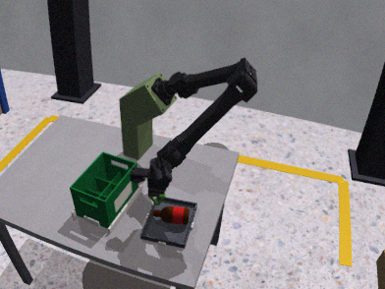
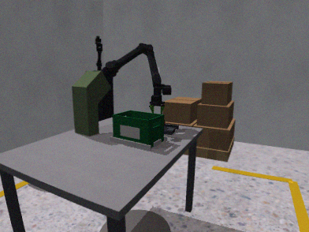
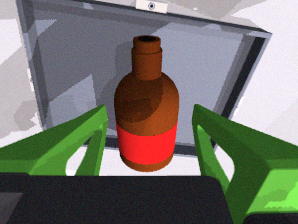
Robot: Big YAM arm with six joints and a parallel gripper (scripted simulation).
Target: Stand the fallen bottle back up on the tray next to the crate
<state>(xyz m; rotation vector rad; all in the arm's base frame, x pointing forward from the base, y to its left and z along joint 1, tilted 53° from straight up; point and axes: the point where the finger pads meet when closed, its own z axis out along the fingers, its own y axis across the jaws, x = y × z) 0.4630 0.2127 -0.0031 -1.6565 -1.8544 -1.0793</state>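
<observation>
Now: hand 1 cm past the brown bottle, 5 cm to the right of it and 9 cm above it. Also, from my hand: green crate (2 cm behind, 26 cm to the right, 5 cm below); then dark tray (5 cm to the left, 12 cm below).
</observation>
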